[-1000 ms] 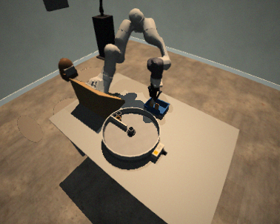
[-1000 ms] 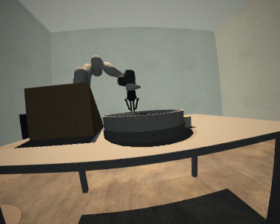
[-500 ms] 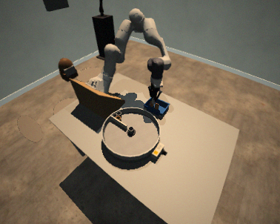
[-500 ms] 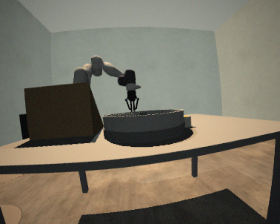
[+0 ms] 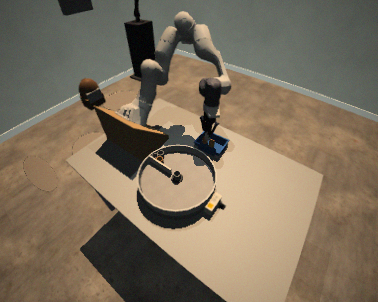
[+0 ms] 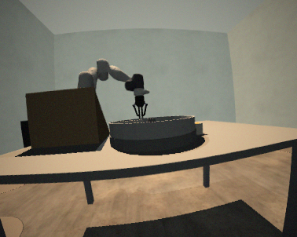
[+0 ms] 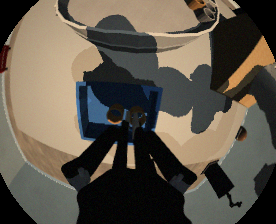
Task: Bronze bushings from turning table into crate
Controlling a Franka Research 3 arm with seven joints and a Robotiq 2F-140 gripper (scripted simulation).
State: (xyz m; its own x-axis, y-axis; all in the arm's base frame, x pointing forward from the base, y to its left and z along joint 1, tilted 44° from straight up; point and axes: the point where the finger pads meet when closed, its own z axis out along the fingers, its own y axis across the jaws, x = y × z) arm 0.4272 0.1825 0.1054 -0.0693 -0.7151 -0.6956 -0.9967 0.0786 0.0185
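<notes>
Now: the blue crate 50 mm below my hand and 40 mm ahead of it. From my hand the other things lie so: round grey turning table 360 mm to the right, 20 mm below, 10 mm ahead.
</notes>
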